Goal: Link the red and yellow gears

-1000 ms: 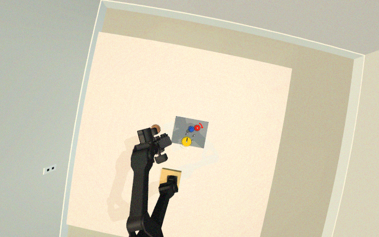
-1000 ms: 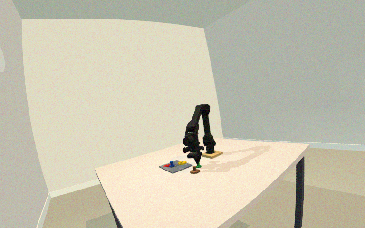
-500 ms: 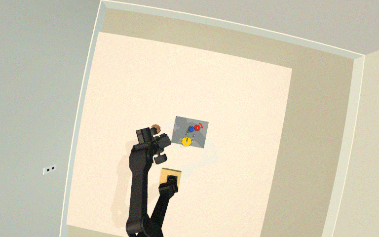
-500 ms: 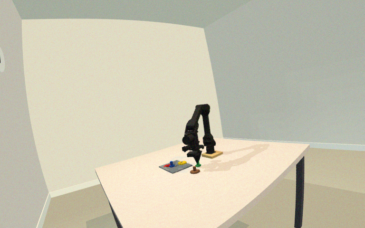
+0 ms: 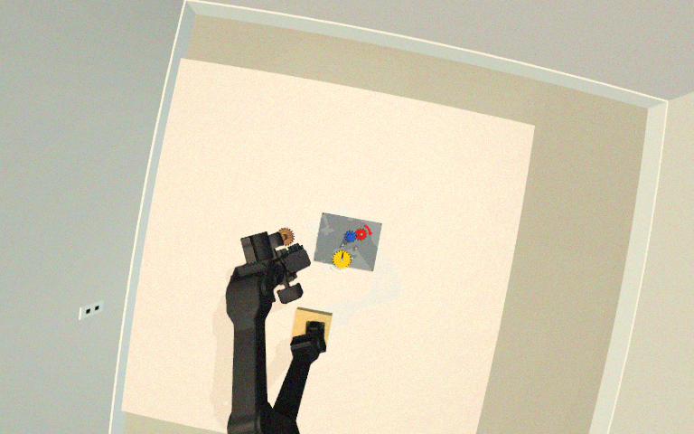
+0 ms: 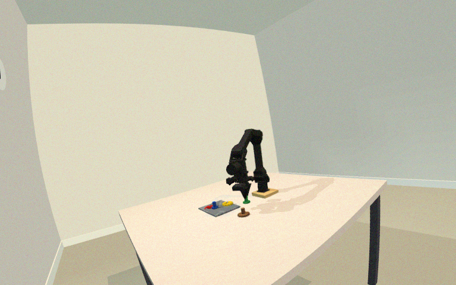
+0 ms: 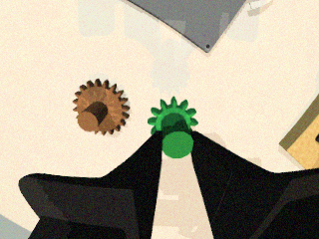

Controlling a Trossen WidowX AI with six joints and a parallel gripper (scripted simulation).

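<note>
The blue gear lies 80 mm ahead of my gripper tip, 190 mm to the right of it and 40 mm below it. Round my gripper tip: brown gear 70 mm ahead, 40 mm to the left, 50 mm below; yellow gear 160 mm to the right, 50 mm below; green gear 10 mm below.
</note>
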